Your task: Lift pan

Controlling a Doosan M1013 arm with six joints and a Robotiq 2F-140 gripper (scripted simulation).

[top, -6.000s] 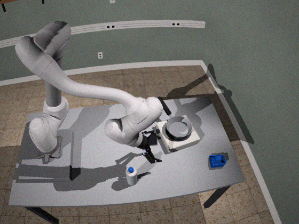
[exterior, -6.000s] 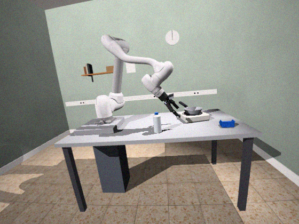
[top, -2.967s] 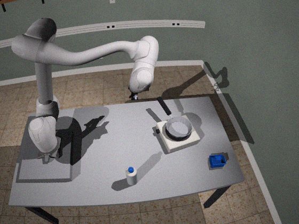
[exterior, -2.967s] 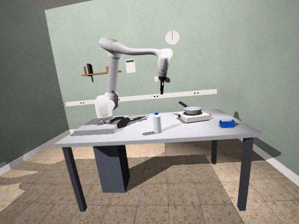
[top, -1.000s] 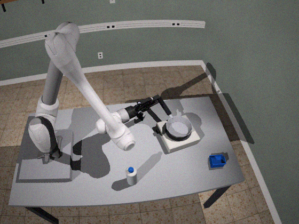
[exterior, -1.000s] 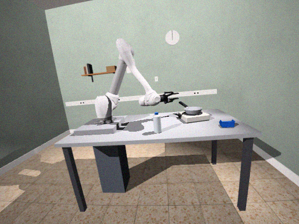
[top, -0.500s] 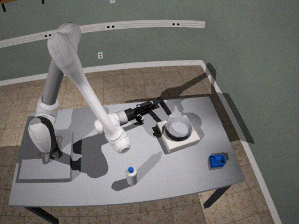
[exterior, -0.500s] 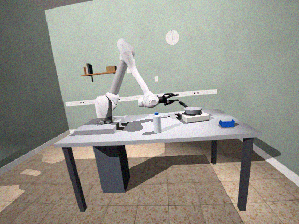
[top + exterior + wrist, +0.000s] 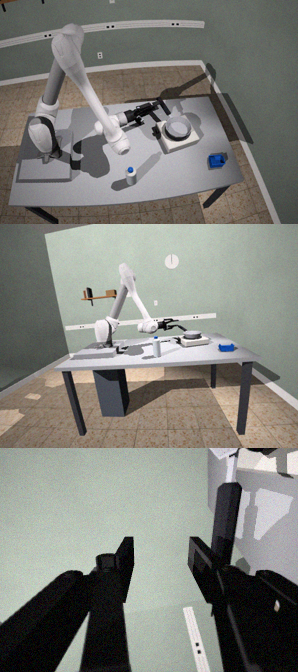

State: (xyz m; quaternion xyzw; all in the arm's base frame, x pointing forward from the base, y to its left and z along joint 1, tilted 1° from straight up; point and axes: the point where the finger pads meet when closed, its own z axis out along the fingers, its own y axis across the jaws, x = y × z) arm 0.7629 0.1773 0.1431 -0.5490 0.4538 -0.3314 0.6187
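Right now my hand is 13 cm short of the grey pan, 6 cm to the left of it and 11 cm above it. From my hand the other things lie so: white hot plate 14 cm ahead, 12 cm to the right, 17 cm below; blue bin 38 cm ahead, 38 cm to the right, 18 cm below.
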